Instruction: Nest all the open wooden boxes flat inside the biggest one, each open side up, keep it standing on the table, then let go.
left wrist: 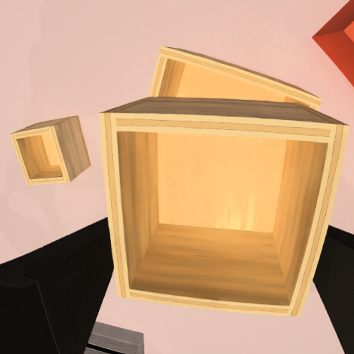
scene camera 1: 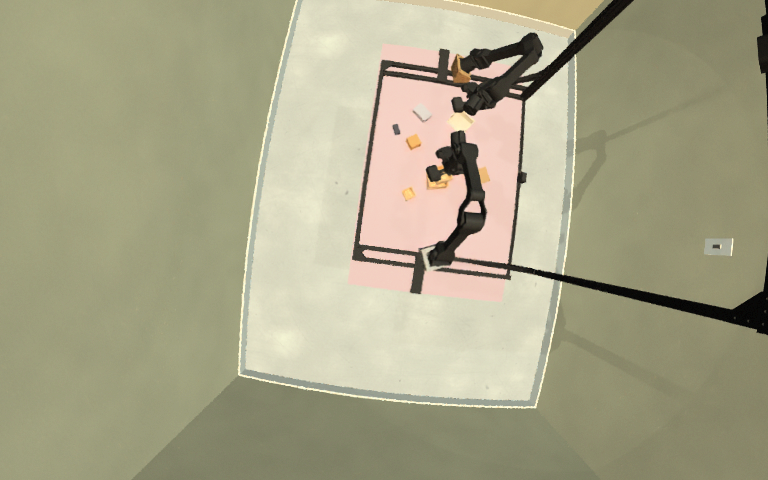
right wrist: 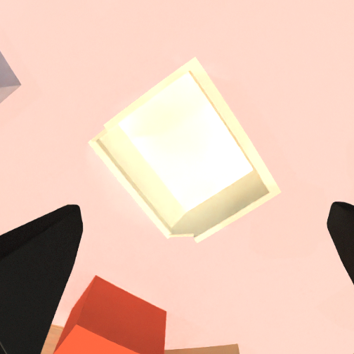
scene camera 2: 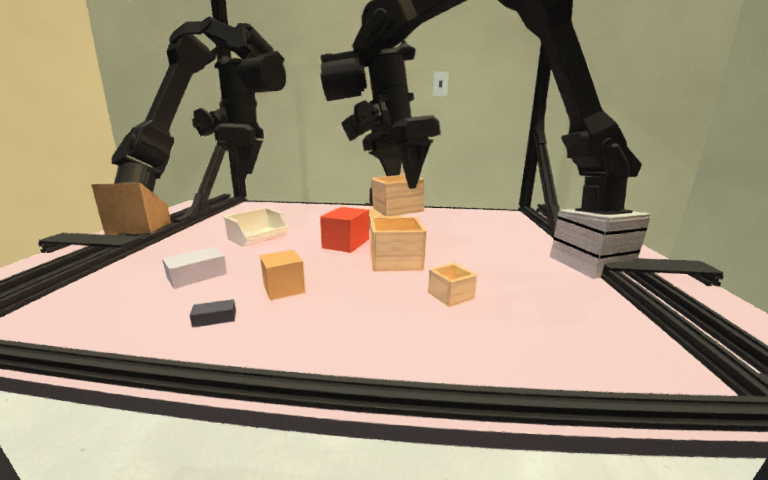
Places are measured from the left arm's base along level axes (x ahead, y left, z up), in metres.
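Pixels of known places: left gripper, fingertip midpoint: (scene camera 1: pixel 442 176) (scene camera 2: pixel 403 188); right gripper, fingertip midpoint: (scene camera 2: pixel 246 176); left arm's base, origin of the base link: (scene camera 1: pixel 434 257) (scene camera 2: pixel 602 211); right arm's base, origin of the base link: (scene camera 1: pixel 464 65) (scene camera 2: pixel 131 194).
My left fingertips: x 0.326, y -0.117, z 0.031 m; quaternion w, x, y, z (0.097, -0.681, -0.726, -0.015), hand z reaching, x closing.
For each thing: its top centre in the pictures, then the offset to it from my left fingertips.
- smallest open wooden box, middle of its top: (scene camera 2: pixel 453 271) (scene camera 1: pixel 409 193) dx -0.023, dy +0.146, dz -0.092 m
- cream tray, middle of its top: (scene camera 2: pixel 255 215) (scene camera 1: pixel 461 120) dx +0.254, dy -0.187, dz -0.079 m
- red block, middle of its top: (scene camera 2: pixel 345 213) dx +0.079, dy -0.108, dz -0.066 m
- orange cube, middle of its top: (scene camera 2: pixel 280 258) (scene camera 1: pixel 414 140) dx +0.206, dy +0.060, dz -0.080 m
- grey block, middle of its top: (scene camera 2: pixel 193 257) (scene camera 1: pixel 422 111) dx +0.341, dy -0.023, dz -0.097 m
- dark block, middle of its top: (scene camera 2: pixel 212 306) (scene camera 1: pixel 396 128) dx +0.292, dy +0.119, dz -0.112 m
- tan block, middle of its top: (scene camera 2: pixel 382 213) (scene camera 1: pixel 478 176) dx -0.024, dy -0.191, dz -0.095 m
My left gripper (scene camera 2: pixel 403 180) (left wrist: pixel 211 230) is shut on an open wooden box (scene camera 2: pixel 397 198) (left wrist: pixel 220 180) and holds it upright, open side up, above the table. A larger-looking open wooden box (scene camera 1: pixel 437 184) (scene camera 2: pixel 397 249) (left wrist: pixel 230 82) stands open side up on the table. In the left wrist view the held box hides much of it; in scene camera 2 the held box shows above its rim. The smallest open wooden box (scene camera 1: pixel 408 194) (scene camera 2: pixel 451 285) (left wrist: pixel 75 145) stands open side up, apart from them. My right gripper (scene camera 2: pixel 240 178) (right wrist: pixel 208 216) is open and empty, high above the table.
A cream tray (scene camera 1: pixel 460 121) (scene camera 2: pixel 256 226) (right wrist: pixel 187 145) lies below the right gripper. A red block (scene camera 2: pixel 344 229) (right wrist: pixel 125 310) stands beside the larger box. An orange cube (scene camera 1: pixel 413 141) (scene camera 2: pixel 282 275), a grey block (scene camera 1: pixel 421 112) (scene camera 2: pixel 194 267), a dark block (scene camera 1: pixel 395 129) (scene camera 2: pixel 212 313) and a tan block (scene camera 1: pixel 483 174) lie around.
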